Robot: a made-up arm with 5 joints.
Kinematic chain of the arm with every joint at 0, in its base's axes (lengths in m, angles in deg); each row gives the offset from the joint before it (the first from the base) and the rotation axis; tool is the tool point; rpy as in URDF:
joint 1: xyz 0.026 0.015 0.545 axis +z
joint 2: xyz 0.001 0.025 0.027 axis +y
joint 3: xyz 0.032 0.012 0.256 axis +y
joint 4: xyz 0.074 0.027 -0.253 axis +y
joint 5: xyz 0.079 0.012 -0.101 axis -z
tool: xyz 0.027 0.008 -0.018 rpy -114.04 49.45 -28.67
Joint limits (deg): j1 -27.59..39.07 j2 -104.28..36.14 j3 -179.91..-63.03 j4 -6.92..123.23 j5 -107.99..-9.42
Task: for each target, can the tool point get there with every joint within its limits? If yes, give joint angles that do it. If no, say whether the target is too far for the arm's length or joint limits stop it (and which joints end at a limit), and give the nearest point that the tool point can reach.
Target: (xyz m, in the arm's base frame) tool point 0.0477 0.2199 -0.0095
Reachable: no: joint limits stop it (at a limit: joint 1, joint 2, joint 3, joint 5) | nearest point 0.2061 0.2749 0.4192 | short by 0.460 m
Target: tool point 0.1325 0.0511 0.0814
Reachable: no: joint limits stop it (at a limit: joint 2, joint 3, joint 5) | nearest point 0.3092 0.1110 0.4270 | short by 0.393 m
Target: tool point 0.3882 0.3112 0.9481
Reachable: yes | joints 26.63 8.77 -108.47 41.65 -53.08
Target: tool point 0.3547 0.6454 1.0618
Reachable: no: too far | nearest point 0.3714 0.4257 0.9819 | short by 0.234 m
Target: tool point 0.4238 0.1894 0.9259
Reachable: yes | joints 9.94 15.04 -130.06 81.23 -88.88
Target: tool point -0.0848 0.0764 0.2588
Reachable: no: joint limits stop it (at a limit: joint 1, joint 2, joint 3, joint 5) | nearest point 0.1507 0.2300 0.4718 | short by 0.353 m
